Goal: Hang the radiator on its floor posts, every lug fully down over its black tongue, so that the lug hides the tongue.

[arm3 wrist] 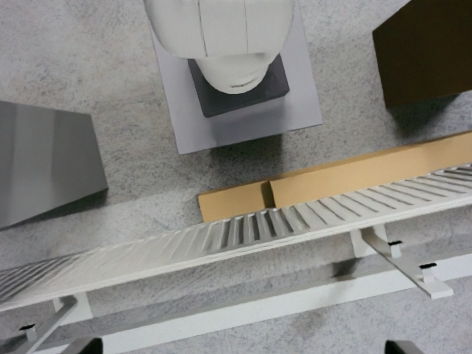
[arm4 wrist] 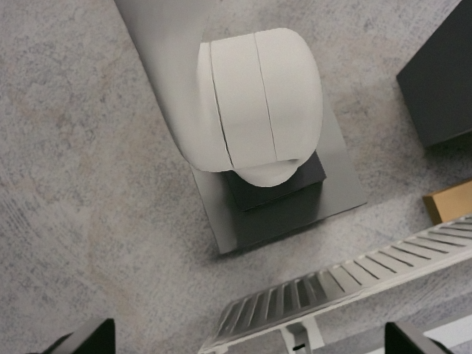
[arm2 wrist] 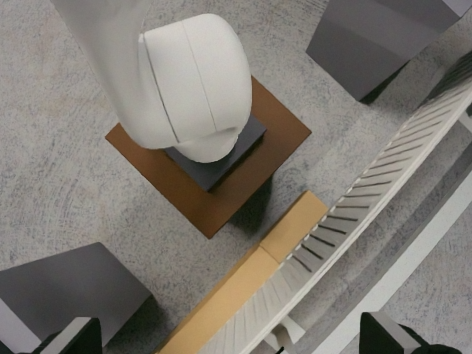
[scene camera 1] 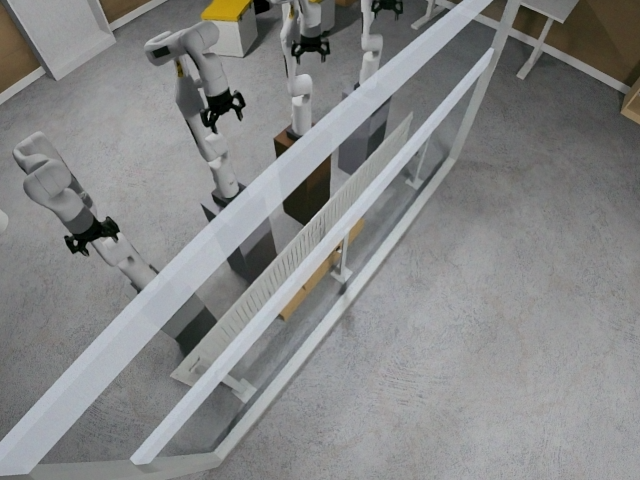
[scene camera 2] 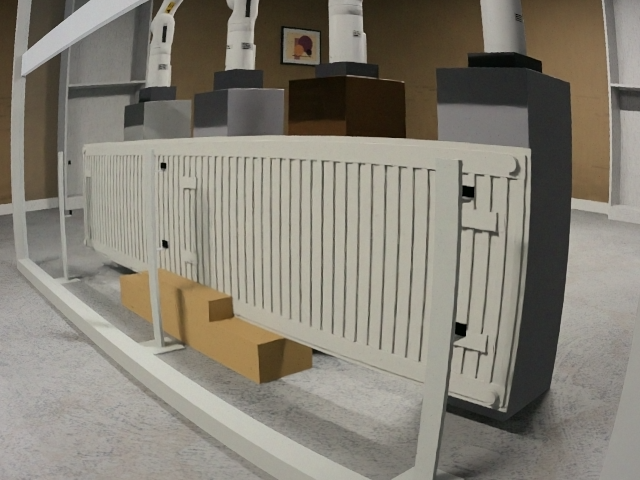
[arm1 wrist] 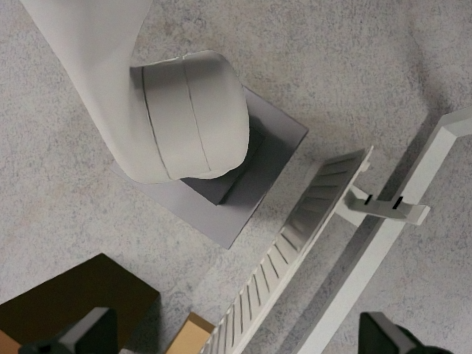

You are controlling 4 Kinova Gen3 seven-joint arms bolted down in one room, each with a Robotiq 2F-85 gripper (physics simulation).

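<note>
The pale ribbed radiator point(arm1 wrist: 280, 260) point(arm2 wrist: 360, 200) point(arm3 wrist: 200, 245) point(arm4 wrist: 350, 275) point(scene camera 1: 310, 237) point(scene camera 2: 310, 232) stands upright between the arm pedestals and the floor posts point(scene camera 2: 447, 289) point(scene camera 2: 155, 289). In scene camera 2, black tongues point(scene camera 2: 467, 191) point(scene camera 2: 460, 329) point(scene camera 2: 163, 165) point(scene camera 2: 164, 243) show uncovered, with lugs point(scene camera 2: 480, 220) point(scene camera 2: 474, 342) point(scene camera 2: 189, 182) point(scene camera 2: 189, 257) apart from them. The far-left post's tongues cannot be judged. My arm1 gripper point(arm1 wrist: 237, 325), arm2 gripper point(arm2 wrist: 230, 327), arm3 gripper point(arm3 wrist: 245, 346) and arm4 gripper point(arm4 wrist: 250, 330) are open and empty, above the radiator.
A stepped tan block point(arm3 wrist: 350, 177) point(scene camera 2: 196, 320) lies under the radiator's middle. A white frame has a floor beam point(arm1 wrist: 350, 290) point(scene camera 2: 129, 361) beyond the posts and high rails point(scene camera 1: 206, 248) above. Box-shaped pedestals point(arm2 wrist: 290, 130) point(scene camera 2: 547, 232) stand along the radiator's other side.
</note>
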